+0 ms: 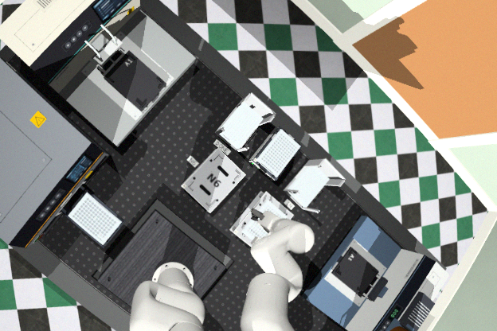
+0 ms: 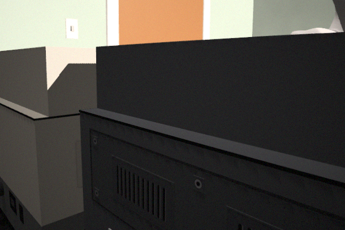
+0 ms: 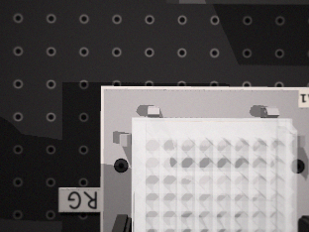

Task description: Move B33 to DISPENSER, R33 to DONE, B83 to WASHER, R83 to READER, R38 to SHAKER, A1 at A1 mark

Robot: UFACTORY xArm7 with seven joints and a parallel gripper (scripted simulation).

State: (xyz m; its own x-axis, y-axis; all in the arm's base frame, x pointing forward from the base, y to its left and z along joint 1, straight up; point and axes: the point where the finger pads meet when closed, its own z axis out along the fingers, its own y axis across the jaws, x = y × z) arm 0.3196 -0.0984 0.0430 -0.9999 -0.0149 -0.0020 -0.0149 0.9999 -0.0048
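My hand is 30 mm above the regrip nest RG. Also, from my hand: dark reader nest 310 mm behind, 400 mm to the left, 20 mm above; then N6 nest 200 mm to the left, 50 mm below.
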